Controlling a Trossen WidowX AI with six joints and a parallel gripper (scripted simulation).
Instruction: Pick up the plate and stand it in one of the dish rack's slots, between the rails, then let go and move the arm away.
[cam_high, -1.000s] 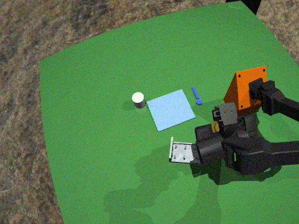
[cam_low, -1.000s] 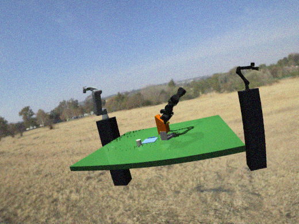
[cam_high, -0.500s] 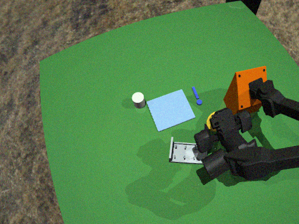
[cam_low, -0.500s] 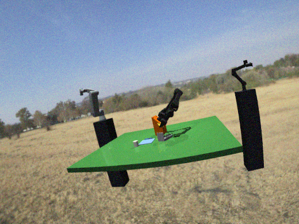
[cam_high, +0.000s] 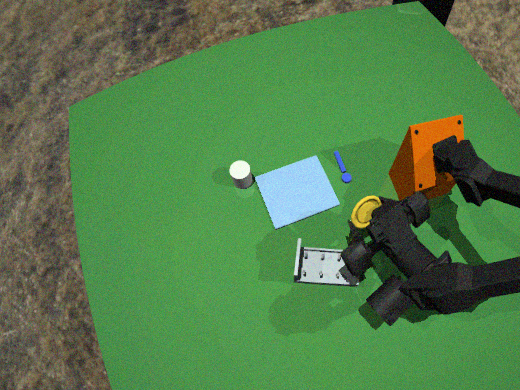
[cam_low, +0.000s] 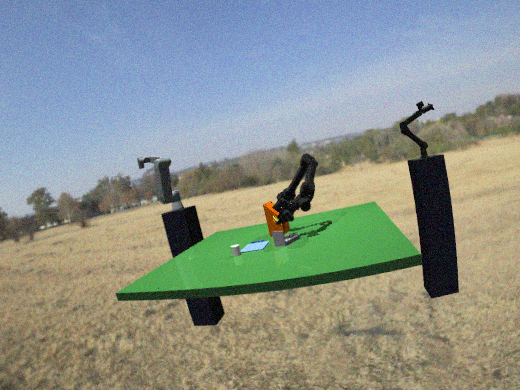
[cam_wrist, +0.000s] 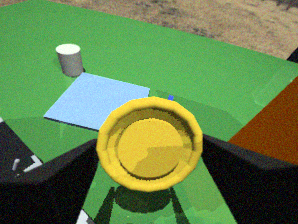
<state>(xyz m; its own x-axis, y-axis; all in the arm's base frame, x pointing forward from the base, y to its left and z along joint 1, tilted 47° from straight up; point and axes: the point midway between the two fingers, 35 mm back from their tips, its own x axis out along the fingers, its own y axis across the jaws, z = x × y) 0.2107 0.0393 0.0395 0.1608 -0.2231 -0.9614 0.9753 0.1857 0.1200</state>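
My gripper tip is now 9 cm short of the grey dish rack, 6 cm to the right of it and 8 cm above it. Also, from my gripper tip: yellow plate 1 cm to the left; white cup 19 cm ahead, 20 cm to the right, 8 cm below; blue spoon 3 cm behind, 13 cm to the right, 10 cm below.
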